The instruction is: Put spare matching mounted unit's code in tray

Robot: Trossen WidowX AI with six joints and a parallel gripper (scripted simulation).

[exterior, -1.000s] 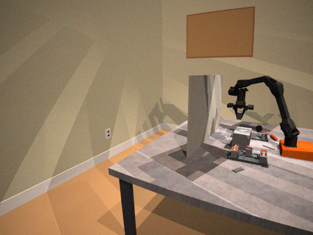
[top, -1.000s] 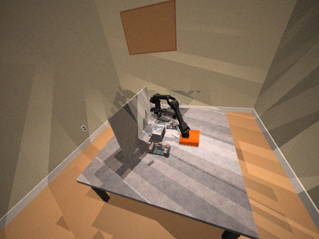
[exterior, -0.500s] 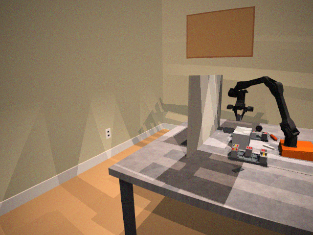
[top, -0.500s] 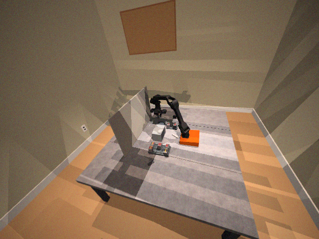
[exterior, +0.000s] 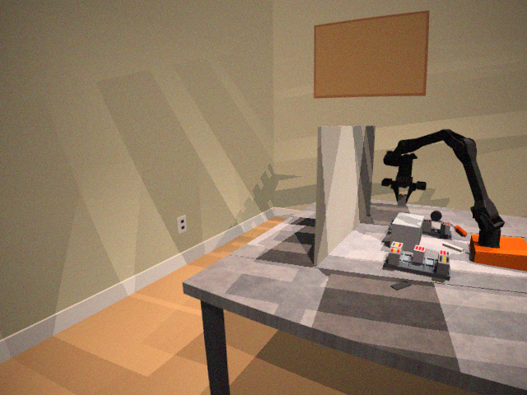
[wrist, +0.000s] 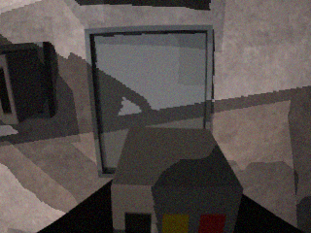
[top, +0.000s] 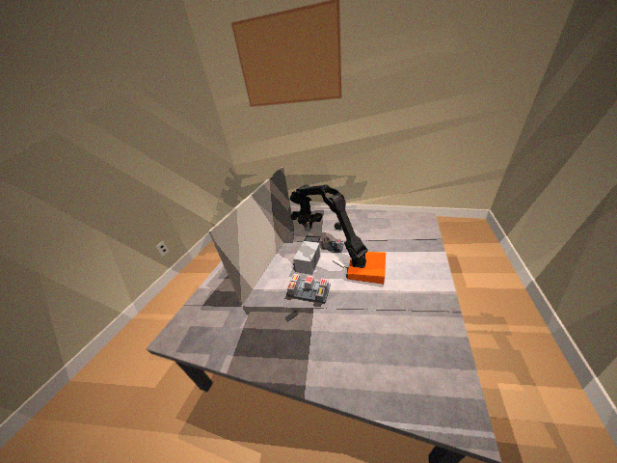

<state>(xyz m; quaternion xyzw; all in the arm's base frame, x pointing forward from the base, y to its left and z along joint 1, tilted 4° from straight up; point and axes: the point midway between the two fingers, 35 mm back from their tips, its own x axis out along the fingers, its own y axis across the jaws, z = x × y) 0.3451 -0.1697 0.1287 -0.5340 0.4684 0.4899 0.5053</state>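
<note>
The grey tray is 10 mm behind my gripper tip and 110 mm below it. The rest, counted from my gripper tip: grey mounted unit (60 mm behind, 200 mm to the left, 60 mm below); small rack (160 mm behind, 20 mm to the left, 110 mm below); tall grey panel (180 mm ahead, 200 mm to the left, 110 mm above).
</note>
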